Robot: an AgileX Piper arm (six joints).
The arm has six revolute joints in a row. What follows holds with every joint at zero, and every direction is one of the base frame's. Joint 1 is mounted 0.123 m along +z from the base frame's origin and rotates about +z. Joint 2 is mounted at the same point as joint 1 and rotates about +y. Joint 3 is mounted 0.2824 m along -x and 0.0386 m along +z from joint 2 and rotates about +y. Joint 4 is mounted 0.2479 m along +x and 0.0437 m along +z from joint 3 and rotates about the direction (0.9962, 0, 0.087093). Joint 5 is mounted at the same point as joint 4 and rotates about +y. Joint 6 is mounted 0.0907 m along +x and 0.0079 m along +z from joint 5 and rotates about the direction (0.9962, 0, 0.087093). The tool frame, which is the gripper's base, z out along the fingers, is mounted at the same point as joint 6; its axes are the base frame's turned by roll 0, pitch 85.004 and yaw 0 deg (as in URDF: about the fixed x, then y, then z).
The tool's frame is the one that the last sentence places.
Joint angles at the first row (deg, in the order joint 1, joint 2, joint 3, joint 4, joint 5, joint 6):
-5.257 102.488 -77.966 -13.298 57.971 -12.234
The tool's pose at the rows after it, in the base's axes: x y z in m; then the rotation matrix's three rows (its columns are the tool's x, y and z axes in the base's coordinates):
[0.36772, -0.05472, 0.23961], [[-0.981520, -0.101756, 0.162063], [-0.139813, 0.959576, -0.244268], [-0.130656, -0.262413, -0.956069]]
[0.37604, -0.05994, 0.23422], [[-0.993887, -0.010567, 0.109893], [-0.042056, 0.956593, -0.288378], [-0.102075, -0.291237, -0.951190]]
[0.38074, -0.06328, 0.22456], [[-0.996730, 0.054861, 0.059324], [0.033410, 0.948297, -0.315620], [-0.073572, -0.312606, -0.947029]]
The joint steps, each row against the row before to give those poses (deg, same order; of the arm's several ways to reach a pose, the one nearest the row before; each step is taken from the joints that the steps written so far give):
0.000 2.399 -3.288 -1.789 3.365 5.988
0.000 2.889 -2.897 -2.812 3.032 6.246
-0.001 2.373 -1.262 -1.821 1.886 4.713

